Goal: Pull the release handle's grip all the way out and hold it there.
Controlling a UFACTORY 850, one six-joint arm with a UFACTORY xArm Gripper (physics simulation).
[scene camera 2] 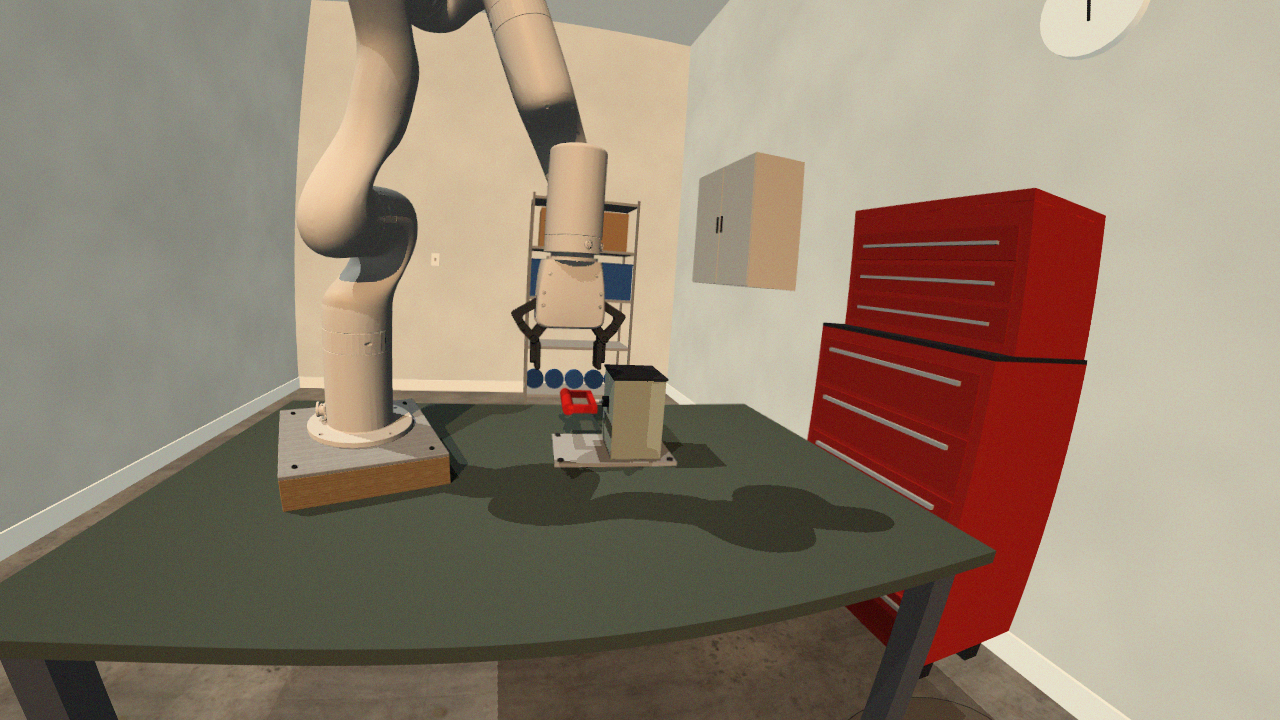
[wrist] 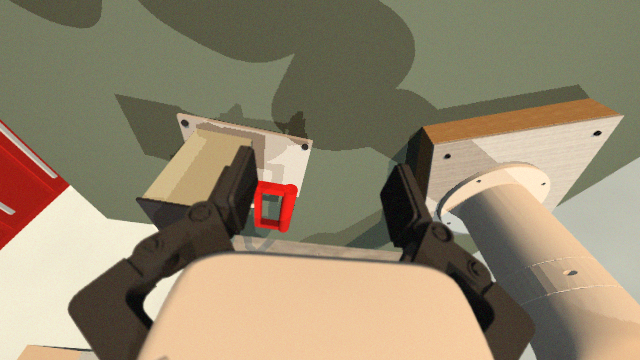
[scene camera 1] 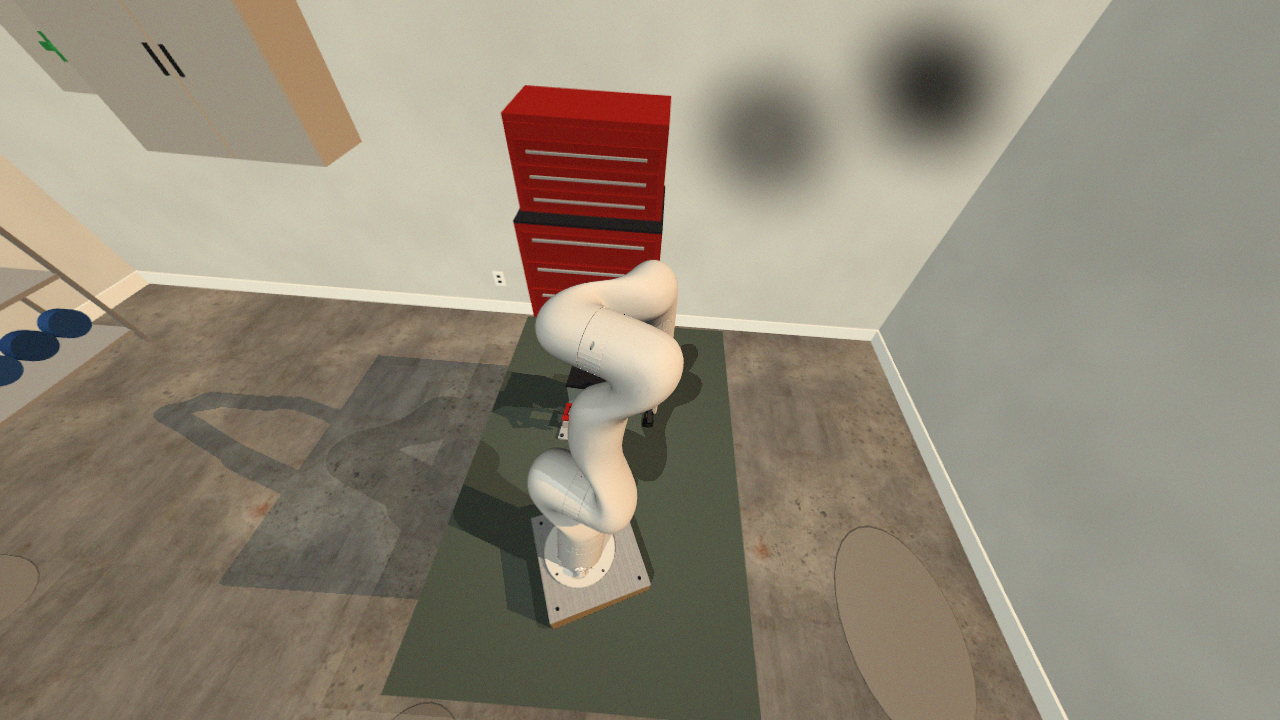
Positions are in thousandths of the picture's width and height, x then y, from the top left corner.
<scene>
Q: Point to a pale base plate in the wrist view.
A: At 438, 440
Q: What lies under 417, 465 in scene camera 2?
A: My gripper.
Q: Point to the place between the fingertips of my gripper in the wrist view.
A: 505, 476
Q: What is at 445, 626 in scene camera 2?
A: A pale base plate.
</scene>
